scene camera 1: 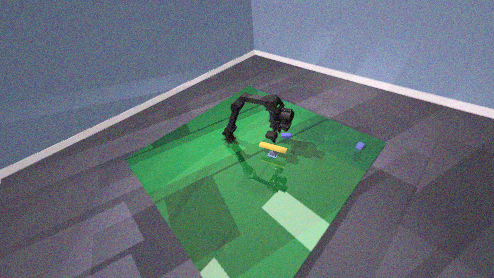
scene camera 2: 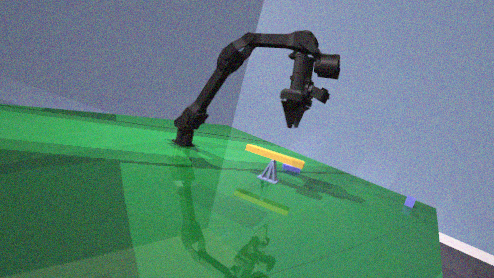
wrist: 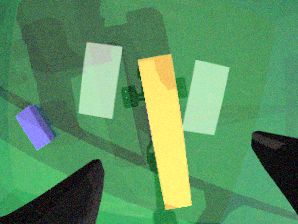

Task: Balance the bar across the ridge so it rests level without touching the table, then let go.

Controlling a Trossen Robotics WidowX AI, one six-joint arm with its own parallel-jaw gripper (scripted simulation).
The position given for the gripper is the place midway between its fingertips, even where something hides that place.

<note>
The gripper [scene camera 2: 292, 127] is open, with nothing in its grasp. Also in view: a yellow bar [wrist: 157, 73] and a violet block [wrist: 33, 124].
The gripper is seen too in the wrist view [wrist: 178, 154].
</note>
